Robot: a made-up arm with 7 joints.
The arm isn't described. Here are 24 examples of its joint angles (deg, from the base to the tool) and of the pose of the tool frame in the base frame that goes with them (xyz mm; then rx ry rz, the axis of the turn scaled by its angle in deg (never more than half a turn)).
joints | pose
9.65 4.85 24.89 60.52 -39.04 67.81 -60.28 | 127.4 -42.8 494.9 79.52 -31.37 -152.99
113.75 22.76 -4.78 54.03 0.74 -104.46 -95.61 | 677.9 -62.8 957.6 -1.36 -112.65 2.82
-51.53 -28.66 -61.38 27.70 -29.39 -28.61 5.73 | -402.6 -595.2 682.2 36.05 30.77 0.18
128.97 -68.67 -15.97 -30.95 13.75 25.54 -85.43 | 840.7 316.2 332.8 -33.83 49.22 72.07
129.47 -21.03 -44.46 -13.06 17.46 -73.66 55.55 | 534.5 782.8 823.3 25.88 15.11 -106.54
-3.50 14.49 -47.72 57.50 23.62 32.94 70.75 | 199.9 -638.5 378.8 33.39 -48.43 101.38
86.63 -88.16 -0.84 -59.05 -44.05 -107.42 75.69 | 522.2 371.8 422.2 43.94 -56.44 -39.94
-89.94 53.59 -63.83 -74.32 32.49 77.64 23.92 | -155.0 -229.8 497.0 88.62 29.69 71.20
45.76 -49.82 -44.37 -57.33 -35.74 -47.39 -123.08 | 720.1 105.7 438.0 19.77 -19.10 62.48
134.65 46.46 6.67 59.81 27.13 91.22 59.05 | 238.0 588.8 521.5 -120.78 29.91 -44.12
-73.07 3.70 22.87 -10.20 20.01 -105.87 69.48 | -458.6 194.8 998.9 -8.43 70.99 -31.76
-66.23 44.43 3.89 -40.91 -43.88 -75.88 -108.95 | -469.7 -144.7 1129.0 -110.51 -67.02 -56.71
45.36 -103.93 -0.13 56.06 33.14 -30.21 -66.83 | 594.2 -360.8 1096.5 -75.53 -19.23 22.63
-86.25 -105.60 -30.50 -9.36 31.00 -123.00 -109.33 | -503.5 -163.4 738.8 -56.95 -24.96 -68.65
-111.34 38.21 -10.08 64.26 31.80 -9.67 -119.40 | -395.2 510.4 384.5 49.62 58.45 57.21
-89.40 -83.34 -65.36 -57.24 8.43 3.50 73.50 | -53.1 266.4 188.8 82.54 -90.66 114.69
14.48 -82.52 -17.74 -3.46 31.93 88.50 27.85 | -171.1 -381.8 551.7 140.07 13.28 -20.22
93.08 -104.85 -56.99 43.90 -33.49 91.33 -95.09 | 503.2 -103.0 939.7 -90.03 13.29 -68.05
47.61 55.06 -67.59 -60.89 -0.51 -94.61 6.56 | 297.4 -259.6 1186.8 59.73 96.50 -84.01
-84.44 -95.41 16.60 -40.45 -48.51 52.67 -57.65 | -534.2 178.6 947.0 -58.05 -111.13 114.29
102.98 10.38 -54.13 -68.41 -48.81 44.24 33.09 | 643.5 586.1 634.4 39.05 -86.54 -113.50
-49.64 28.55 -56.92 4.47 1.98 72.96 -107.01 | -137.9 -373.0 398.7 55.31 -11.68 -82.83
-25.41 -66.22 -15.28 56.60 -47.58 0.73 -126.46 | -254.1 -309.9 1038.3 -126.37 63.24 -102.32
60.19 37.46 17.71 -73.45 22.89 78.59 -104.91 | 657.0 54.2 432.7 52.03 40.00 44.52
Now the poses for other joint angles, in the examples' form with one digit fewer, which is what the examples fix.
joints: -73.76 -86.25 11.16 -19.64 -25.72 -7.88 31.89
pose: -742 -82 774 112.9 36.7 -41.3
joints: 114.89 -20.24 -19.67 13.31 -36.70 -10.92 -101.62
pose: 978 309 745 -19.7 -33.5 45.9
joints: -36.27 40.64 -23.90 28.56 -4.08 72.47 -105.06
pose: -20 -341 378 90.4 -39.2 -105.0
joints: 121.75 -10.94 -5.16 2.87 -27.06 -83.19 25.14
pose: 709 540 1034 -85.8 2.5 154.0
